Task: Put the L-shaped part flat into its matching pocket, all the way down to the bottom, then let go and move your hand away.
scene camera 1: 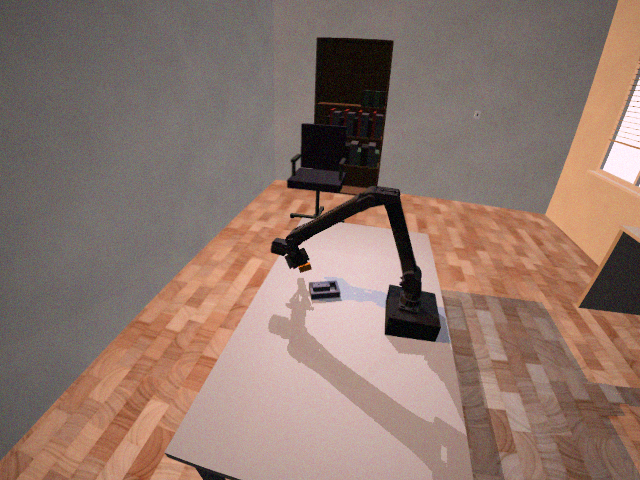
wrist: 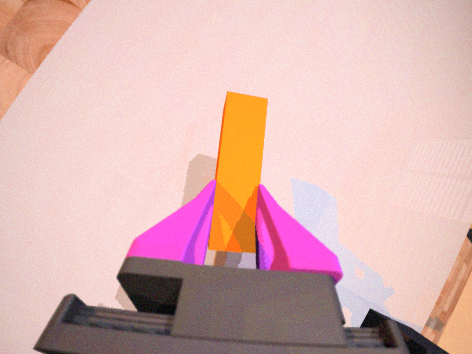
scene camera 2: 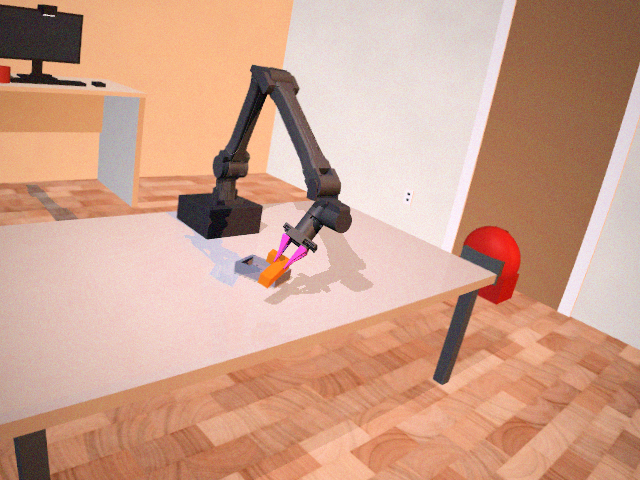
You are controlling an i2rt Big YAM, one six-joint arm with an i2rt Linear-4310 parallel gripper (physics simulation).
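Pixels of known places: gripper, fingertip midpoint: [scene camera 1: 300,264] [wrist: 236,188] [scene camera 2: 278,265]; arm's base, link origin: [scene camera 1: 408,303] [scene camera 2: 224,201].
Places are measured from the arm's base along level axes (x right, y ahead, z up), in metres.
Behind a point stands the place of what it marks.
Note:
The orange L-shaped part [scene camera 1: 305,267] @[x 0.088, y 0.501, z 0.013 m] [scene camera 2: 271,274] @[x 0.155, y 0.566, z -0.001 m] [wrist: 243,145] @[x 0.142, y 0.552, z 0.004 m] is held in the air, clear of the table. My gripper [scene camera 2: 280,264] @[x 0.115, y 0.537, z 0.007 m] [wrist: 236,188] @[x 0.115, y 0.537, z 0.007 m] is shut on it, with the magenta fingertips on both sides of its long arm. The short arm shows behind the fingers in scene view 2. The grey pocket tray [scene camera 1: 324,296] @[x 0.022, y 0.381, z -0.083 m] [scene camera 2: 247,272] @[x 0.117, y 0.395, z -0.079 m] stands on the table. In scene view 1 the part appears above and to the left of the tray. In scene view 2 it covers the tray's right end. The part's exact tilt and height are hard to tell.
The black arm base [scene camera 1: 412,320] @[x -0.099, y -0.023, z -0.001 m] [scene camera 2: 219,219] @[x 0.061, y 0.091, z -0.030 m] stands on the table [scene camera 1: 320,403] @[x -0.498, y 0.242, z -0.099 m] [scene camera 2: 129,320] @[x 0.503, y 0.521, z -0.098 m] beyond the tray, near the opposite long edge. A black chair [scene camera 1: 323,149] stands past the table's far end. A red rounded object [scene camera 2: 493,253] shows beyond a table corner.

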